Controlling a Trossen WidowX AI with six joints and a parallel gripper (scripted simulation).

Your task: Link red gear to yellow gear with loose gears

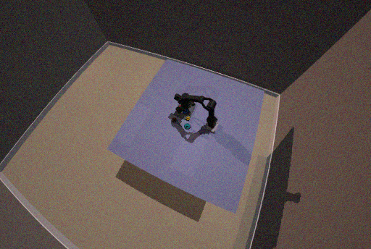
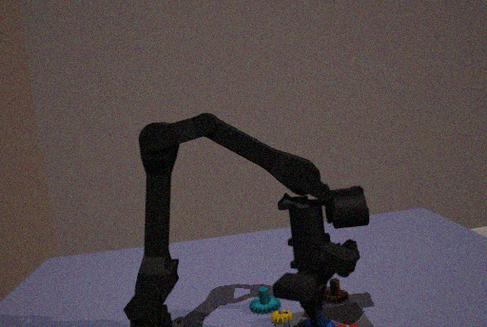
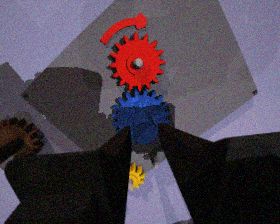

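My gripper tip is now 20 mm above the blue gear. Also, from my gripper tip: red gear (50 mm ahead, 20 mm to the right, 20 mm below); yellow gear (70 mm behind, 50 mm to the left, 20 mm below); brown gear (40 mm ahead, 140 mm to the left, 20 mm below).
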